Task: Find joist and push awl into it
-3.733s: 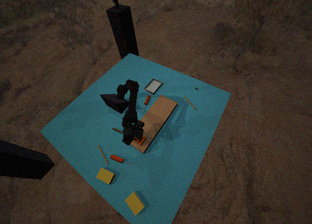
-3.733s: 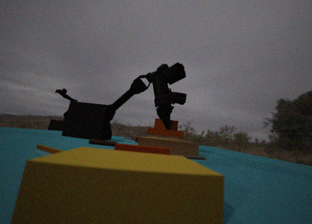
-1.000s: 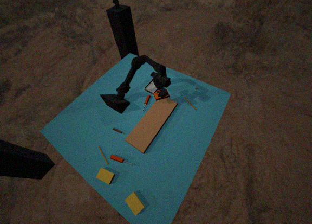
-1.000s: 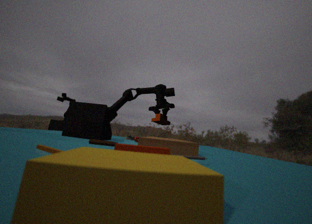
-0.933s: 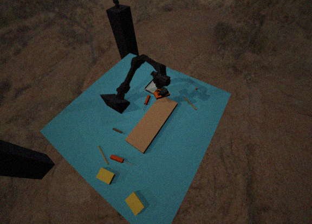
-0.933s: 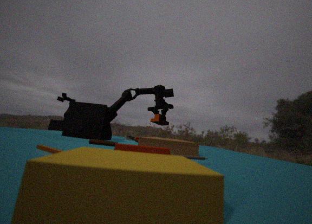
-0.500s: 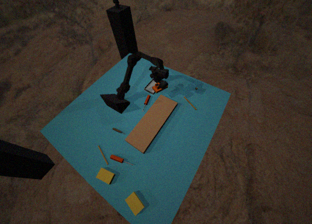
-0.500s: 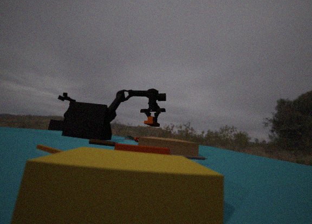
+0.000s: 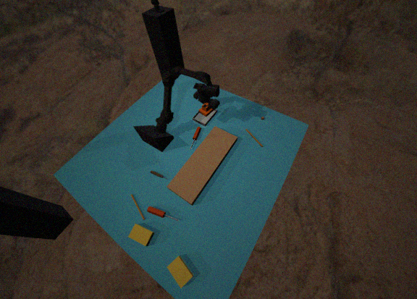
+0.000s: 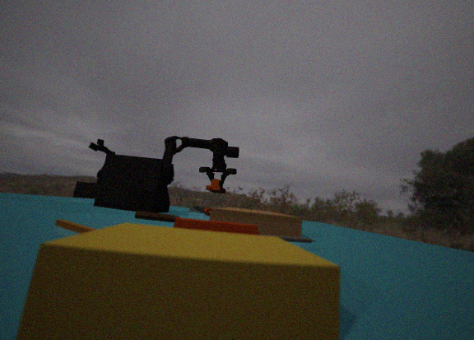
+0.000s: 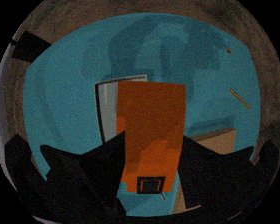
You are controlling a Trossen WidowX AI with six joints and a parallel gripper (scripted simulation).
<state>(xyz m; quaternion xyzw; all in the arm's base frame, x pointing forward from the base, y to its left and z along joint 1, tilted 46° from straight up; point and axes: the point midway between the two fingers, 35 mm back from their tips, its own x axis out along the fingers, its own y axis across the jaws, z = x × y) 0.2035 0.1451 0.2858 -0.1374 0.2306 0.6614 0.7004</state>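
Right now the white tray is 50 mm behind my gripper tip, 10 mm to the left of it and 120 mm below it. Round my gripper tip: stud finder 20 mm to the right, 20 mm above; then awl 10 mm behind, 550 mm to the right, 130 mm below.
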